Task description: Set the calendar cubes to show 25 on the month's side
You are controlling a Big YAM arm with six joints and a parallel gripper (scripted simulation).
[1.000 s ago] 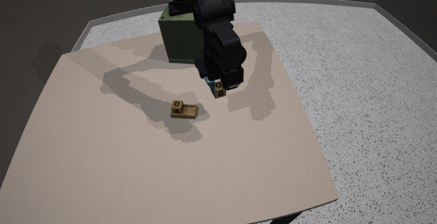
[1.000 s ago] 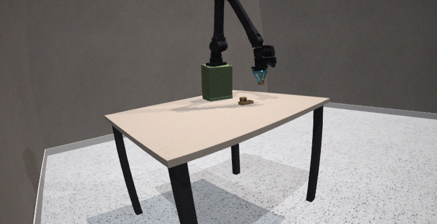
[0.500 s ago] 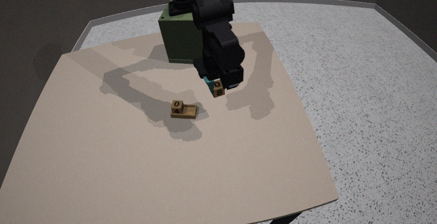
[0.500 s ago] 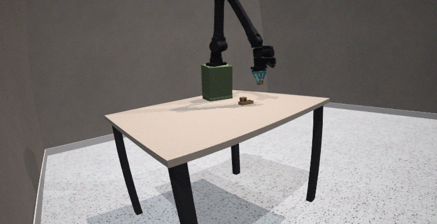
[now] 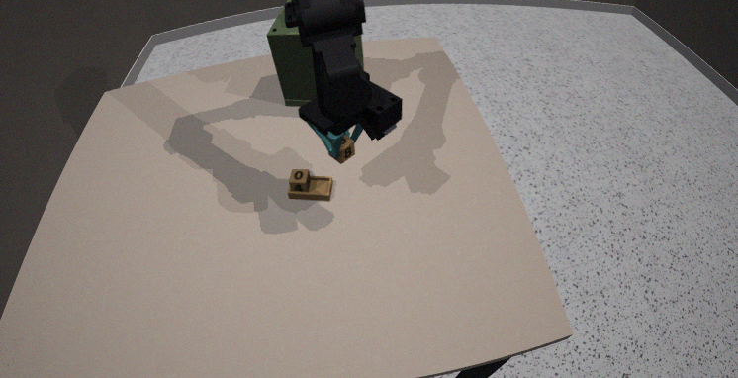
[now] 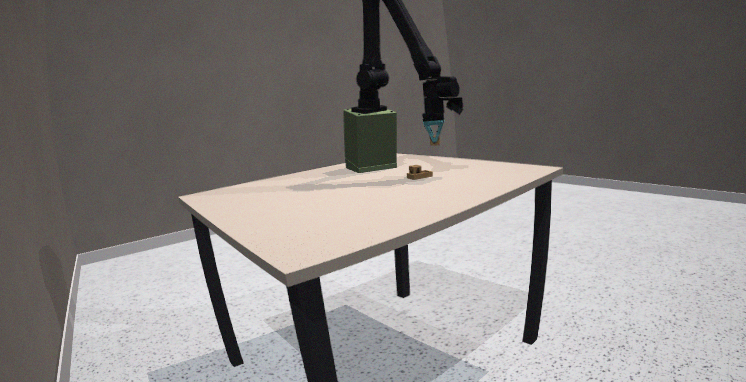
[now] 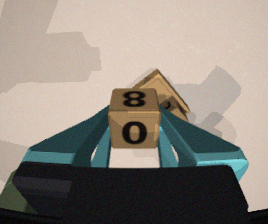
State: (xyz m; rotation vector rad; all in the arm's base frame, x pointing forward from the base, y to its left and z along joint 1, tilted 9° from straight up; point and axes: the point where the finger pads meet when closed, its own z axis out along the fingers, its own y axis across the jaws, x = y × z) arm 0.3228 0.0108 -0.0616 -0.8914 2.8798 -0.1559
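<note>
Right now the wooden tray is 110 mm below my hand, 60 mm to the right of it and 20 mm behind it.
</note>
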